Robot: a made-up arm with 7 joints. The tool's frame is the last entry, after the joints.
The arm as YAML. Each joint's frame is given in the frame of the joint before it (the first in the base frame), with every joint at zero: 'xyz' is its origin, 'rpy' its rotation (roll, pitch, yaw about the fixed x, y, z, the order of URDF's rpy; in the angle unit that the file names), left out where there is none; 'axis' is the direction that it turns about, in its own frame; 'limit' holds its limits. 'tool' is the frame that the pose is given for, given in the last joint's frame.
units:
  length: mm
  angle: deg
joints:
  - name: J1
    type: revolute
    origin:
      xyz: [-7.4, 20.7, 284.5]
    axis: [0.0, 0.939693, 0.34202]
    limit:
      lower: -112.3
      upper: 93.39
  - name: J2
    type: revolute
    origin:
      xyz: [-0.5, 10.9, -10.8]
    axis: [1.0, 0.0, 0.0]
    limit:
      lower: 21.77
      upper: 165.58
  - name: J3
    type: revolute
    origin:
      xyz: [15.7, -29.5, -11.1]
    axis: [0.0, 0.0, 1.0]
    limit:
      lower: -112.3
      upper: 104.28
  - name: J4
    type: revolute
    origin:
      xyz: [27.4, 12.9, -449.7]
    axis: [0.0, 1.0, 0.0]
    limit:
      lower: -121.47
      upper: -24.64
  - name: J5
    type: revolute
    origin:
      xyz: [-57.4, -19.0, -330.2]
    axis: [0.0, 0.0, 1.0]
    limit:
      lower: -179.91
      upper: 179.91
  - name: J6
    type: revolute
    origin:
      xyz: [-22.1, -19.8, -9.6]
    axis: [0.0, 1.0, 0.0]
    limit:
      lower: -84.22
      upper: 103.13
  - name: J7
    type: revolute
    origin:
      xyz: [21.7, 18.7, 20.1]
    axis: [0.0, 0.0, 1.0]
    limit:
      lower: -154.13
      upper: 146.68
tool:
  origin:
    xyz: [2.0, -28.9, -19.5]
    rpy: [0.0, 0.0, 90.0]
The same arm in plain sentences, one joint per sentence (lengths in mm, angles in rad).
The arm has seven revolute joints in a row. What follows holds with every joint at zero, and every direction is one of the base frame's.
The first joint sits 7.4 mm along -x and 20.7 mm along +y and 284.5 mm along +z from the base frame's origin and turns about the direction (0, 0.9397, 0.342), from -1.96 to 1.63 rad.
The second joint sits 0.5 mm along -x and 10.9 mm along +y and 10.8 mm along -z from the first joint and turns about +x, from 0.38 to 2.8899 rad.
The third joint sits 15.7 mm along +x and 29.5 mm along -y and 11.1 mm along -z from the second joint and turns about +z, from -1.96 to 1.82 rad.
The fourth joint sits 27.4 mm along +x and 12.9 mm along +y and 449.7 mm along -z from the third joint and turns about +y, from -2.1201 to -0.43 rad.
The fifth joint sits 57.4 mm along -x and 19 mm along -y and 330.2 mm along -z from the fourth joint and turns about +z, from -3.14 to 3.14 rad.
The sixth joint sits 22.1 mm along -x and 19.8 mm along -y and 9.6 mm along -z from the fifth joint and turns about +y, from -1.4699 to 1.8 rad.
The seventh joint sits 21.7 mm along +x and 18.7 mm along +y and 20.1 mm along +z from the sixth joint and turns about +z, from -2.6901 to 2.56 rad.
The tool frame, which is the frame that the pose is given for, sits 2 mm along +x and 28.9 mm along -y and 19.5 mm along -z from the seventh joint; its axes are the base frame's turned by roll 0, pitch 0 and yaw 1.5708 rad (as in URDF: about the fixed x, then y, then z).

